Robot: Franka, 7 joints.
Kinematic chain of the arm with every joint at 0, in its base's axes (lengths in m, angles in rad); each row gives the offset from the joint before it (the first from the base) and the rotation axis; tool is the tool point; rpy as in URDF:
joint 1: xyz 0 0 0.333 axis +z
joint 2: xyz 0 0 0 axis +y
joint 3: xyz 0 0 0.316 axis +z
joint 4: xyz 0.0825 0 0 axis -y
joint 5: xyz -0.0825 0 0.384 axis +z
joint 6: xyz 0 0 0 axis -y
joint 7: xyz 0.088 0 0 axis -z
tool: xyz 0 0 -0.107 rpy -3.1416 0 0
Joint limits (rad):
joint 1: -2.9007..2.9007
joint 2: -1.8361..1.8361
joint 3: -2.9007..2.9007
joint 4: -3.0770..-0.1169
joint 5: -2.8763..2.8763
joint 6: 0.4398..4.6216
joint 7: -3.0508..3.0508
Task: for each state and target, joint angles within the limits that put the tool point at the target. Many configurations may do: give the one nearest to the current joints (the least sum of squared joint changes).
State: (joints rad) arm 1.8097 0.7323 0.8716 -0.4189 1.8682 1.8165 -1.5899
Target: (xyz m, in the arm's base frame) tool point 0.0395 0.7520 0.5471
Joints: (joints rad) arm 1.3636 1.3635 0.8090 -0.1742 1.8406 1.3207 -1.5899
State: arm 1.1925 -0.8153 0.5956 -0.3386 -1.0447 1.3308 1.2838
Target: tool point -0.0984 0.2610 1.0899
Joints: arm 1.2397 -0.1346 0.7404 -0.6569 -1.0298 1.7053 1.2838
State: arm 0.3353 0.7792 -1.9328 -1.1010 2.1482 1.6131 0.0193
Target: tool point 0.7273 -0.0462 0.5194
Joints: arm 0.6577 1.1022 -1.6318 -1.2856 2.0206 1.3719 0.0193
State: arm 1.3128 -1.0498 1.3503 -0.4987 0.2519 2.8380 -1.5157
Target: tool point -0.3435 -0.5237 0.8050
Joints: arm 0.8748 -0.9497 1.3751 -0.1169 0.2880 3.5757 -1.5157
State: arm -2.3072 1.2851 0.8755 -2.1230 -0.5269 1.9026 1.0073
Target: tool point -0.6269 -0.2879 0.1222
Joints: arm -2.9007 0.9396 0.2794 -1.4348 -0.6219 2.0432 1.0073
